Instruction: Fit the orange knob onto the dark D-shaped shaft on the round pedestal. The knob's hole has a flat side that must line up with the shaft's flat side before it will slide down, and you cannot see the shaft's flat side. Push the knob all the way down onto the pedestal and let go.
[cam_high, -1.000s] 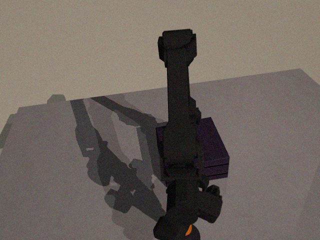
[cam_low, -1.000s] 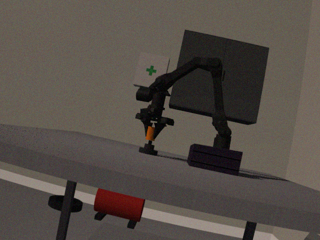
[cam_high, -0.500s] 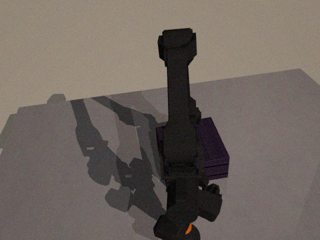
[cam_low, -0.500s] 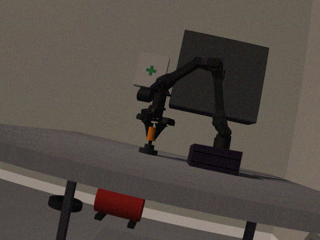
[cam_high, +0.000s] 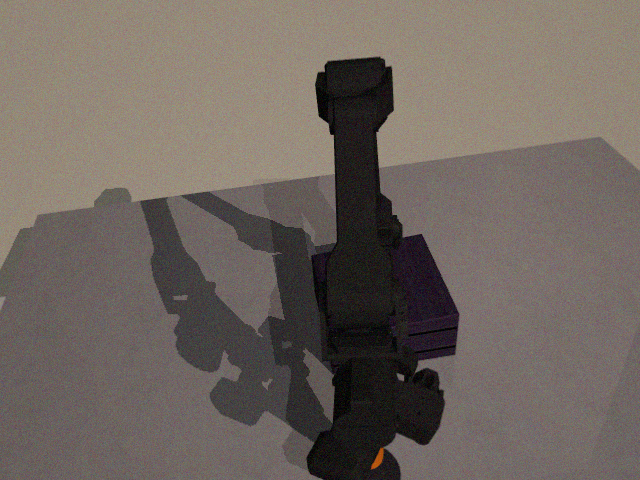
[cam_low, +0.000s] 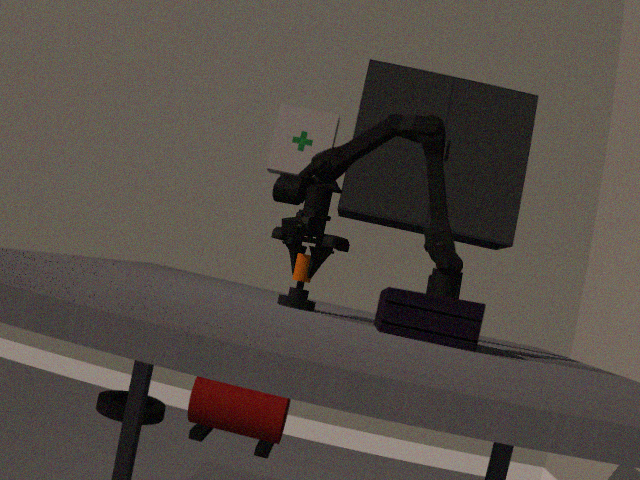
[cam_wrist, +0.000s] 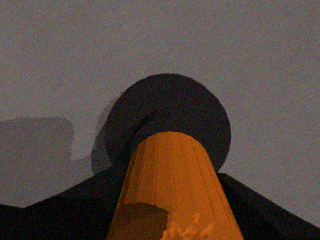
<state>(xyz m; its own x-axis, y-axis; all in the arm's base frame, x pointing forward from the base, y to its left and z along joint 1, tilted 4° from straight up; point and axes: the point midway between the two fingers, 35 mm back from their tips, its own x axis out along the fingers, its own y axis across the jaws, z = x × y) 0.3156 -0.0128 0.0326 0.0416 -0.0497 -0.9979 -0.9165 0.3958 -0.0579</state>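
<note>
The orange knob is 20 mm above my gripper tip. Round my gripper tip: dark round pedestal: 40 mm below.
</note>
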